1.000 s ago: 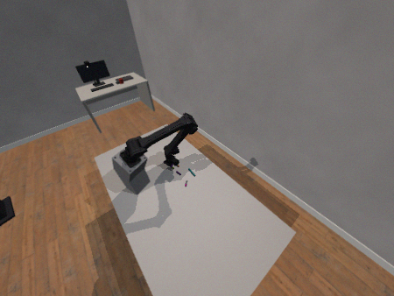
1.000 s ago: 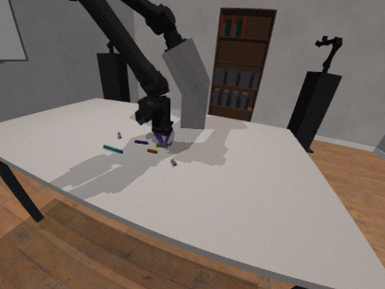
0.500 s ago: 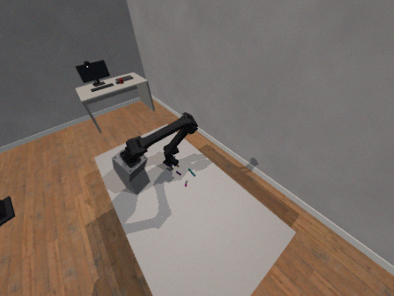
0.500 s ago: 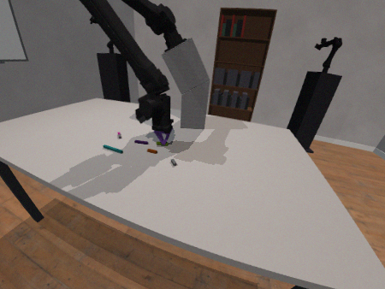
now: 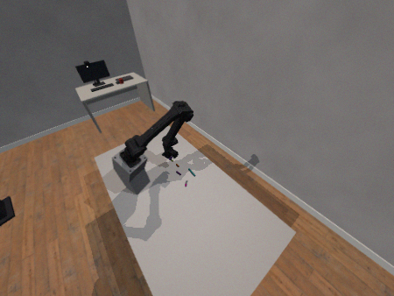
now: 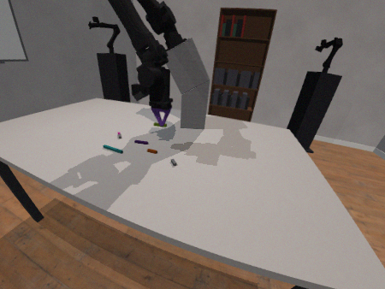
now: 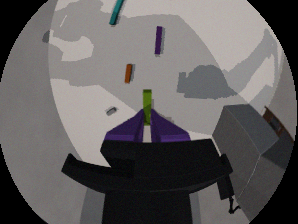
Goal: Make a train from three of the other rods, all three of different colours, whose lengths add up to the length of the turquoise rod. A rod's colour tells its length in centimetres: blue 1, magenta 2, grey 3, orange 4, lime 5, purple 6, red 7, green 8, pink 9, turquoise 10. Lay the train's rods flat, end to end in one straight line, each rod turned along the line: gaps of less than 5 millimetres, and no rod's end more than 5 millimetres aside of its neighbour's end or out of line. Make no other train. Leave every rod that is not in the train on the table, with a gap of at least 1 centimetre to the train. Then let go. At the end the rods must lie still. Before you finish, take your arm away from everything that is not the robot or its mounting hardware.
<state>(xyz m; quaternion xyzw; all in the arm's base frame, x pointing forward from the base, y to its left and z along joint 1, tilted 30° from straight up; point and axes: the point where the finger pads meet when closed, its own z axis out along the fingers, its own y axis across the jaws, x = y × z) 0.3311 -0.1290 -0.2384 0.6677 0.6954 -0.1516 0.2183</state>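
Now: the turquoise rod 19 cm to the right of my hand, 11 cm below it and 6 cm ahead of it. The rest, counted from my hand: purple rod: 11 cm below, 10 cm to the right, 2 cm behind; lime rod: 1 cm to the right, 1 cm below; orange rod: 11 cm below, 4 cm ahead, 3 cm to the right.
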